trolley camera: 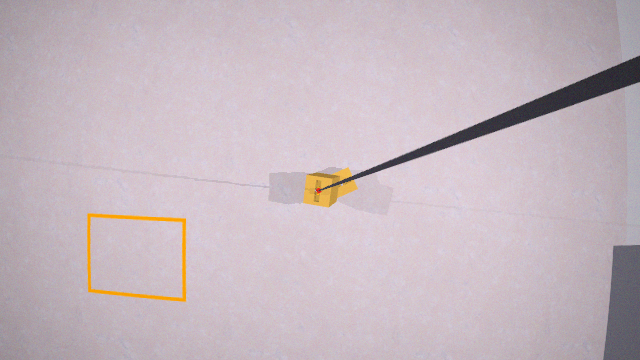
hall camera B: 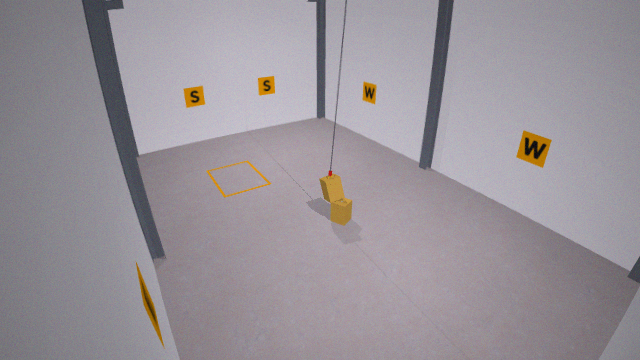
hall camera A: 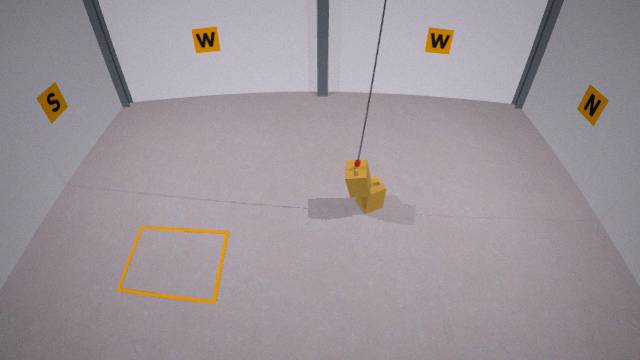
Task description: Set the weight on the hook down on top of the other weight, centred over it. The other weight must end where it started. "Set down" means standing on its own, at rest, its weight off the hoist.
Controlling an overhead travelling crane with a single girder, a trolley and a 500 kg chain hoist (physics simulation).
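The weight on the hook point(hall camera A: 357, 186) point(hall camera B: 332, 188) point(trolley camera: 320, 197) is a yellow block. It is tilted and hangs off to the south side of the other weight. Its lower end overlaps the other weight's upper edge in both hall views; whether they touch is hard to tell. The other weight point(hall camera A: 376, 196) point(hall camera B: 341, 212) point(trolley camera: 347, 181), also a yellow block, stands on the floor and is partly hidden by the first. The hook point(hall camera A: 357, 163) point(hall camera B: 330, 173) point(trolley camera: 318, 190), with its red block, is at the hooked weight's top and holds it. The chain slants.
An orange outlined square point(hall camera A: 221, 267) point(hall camera B: 247, 190) point(trolley camera: 184, 260) is marked on the floor to the south. Walls with letter signs and grey columns point(hall camera A: 322, 47) point(hall camera B: 436, 85) border the hall. Shadows of the weights lie beside them.
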